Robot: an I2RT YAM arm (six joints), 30 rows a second.
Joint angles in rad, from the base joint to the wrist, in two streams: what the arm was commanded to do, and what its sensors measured. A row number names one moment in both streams.
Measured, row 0:
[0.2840, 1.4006, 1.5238, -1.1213, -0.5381, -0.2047]
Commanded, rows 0 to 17:
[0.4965, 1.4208, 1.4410, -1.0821, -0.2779, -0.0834]
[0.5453, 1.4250, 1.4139, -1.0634, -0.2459, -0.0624]
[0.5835, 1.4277, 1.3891, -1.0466, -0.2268, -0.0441]
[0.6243, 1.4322, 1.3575, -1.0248, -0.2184, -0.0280]
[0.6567, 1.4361, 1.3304, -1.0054, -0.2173, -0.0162]
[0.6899, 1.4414, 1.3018, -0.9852, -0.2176, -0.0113]
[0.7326, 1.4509, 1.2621, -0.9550, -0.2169, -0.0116]
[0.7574, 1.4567, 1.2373, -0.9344, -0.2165, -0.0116]
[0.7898, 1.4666, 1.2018, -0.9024, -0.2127, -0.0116]
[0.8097, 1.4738, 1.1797, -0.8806, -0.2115, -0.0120]
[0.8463, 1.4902, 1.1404, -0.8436, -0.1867, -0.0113]
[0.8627, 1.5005, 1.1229, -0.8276, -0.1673, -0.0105]
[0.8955, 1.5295, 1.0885, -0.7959, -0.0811, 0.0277]
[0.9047, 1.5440, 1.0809, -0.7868, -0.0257, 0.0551]
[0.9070, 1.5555, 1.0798, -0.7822, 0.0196, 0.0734]
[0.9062, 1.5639, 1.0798, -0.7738, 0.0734, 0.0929]
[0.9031, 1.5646, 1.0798, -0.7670, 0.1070, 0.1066]
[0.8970, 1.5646, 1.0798, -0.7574, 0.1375, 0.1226]
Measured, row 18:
[0.9024, 1.5623, 1.0786, -0.7792, -0.0639, 0.0341]
